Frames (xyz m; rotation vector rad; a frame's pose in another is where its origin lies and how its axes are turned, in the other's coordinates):
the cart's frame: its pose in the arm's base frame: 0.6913 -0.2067 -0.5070 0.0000 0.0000 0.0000
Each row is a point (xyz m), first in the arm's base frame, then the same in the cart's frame.
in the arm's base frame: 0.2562 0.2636 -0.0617
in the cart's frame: -0.4351 0.4703 0.4453
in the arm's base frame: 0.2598 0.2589 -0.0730
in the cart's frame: -0.4315 0.4656 0.4340
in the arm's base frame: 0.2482 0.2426 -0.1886
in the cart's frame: -0.4431 0.4493 0.3184
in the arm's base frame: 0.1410 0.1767 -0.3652
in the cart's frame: -0.5503 0.3834 0.1418
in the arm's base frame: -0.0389 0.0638 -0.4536
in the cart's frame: -0.7302 0.2705 0.0534
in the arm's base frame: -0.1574 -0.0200 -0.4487
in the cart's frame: -0.8487 0.1867 0.0583
